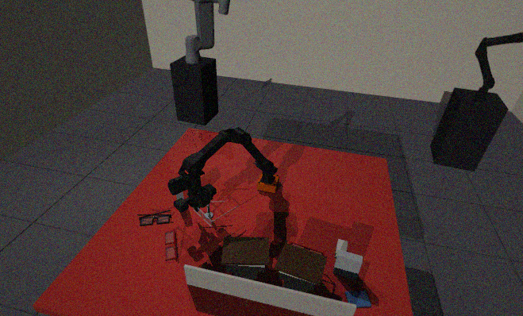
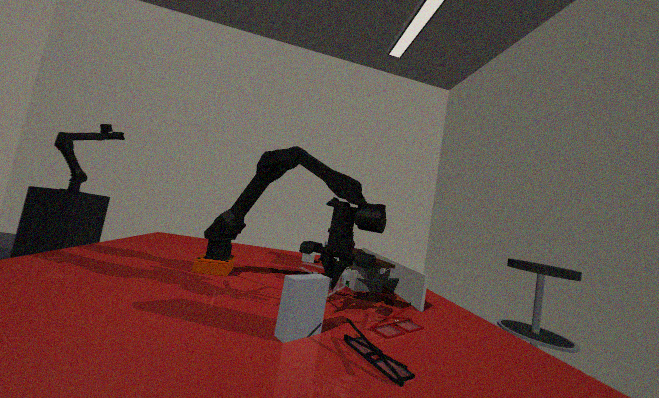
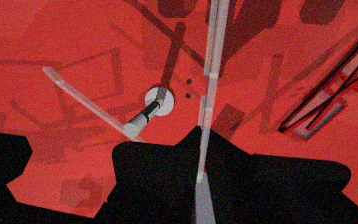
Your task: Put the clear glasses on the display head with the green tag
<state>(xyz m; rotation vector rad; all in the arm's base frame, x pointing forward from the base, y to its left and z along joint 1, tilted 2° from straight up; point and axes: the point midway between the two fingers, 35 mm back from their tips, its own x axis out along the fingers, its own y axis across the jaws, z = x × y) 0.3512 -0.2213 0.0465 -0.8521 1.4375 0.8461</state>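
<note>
Right now my gripper tip is 40 mm past the small stand, 30 mm to the right of it and 30 mm above it. The rest, counted from my gripper tip: blue card (730 mm to the left, 140 mm ahead, 60 mm below); then white board (410 mm to the left, 270 mm ahead).
</note>
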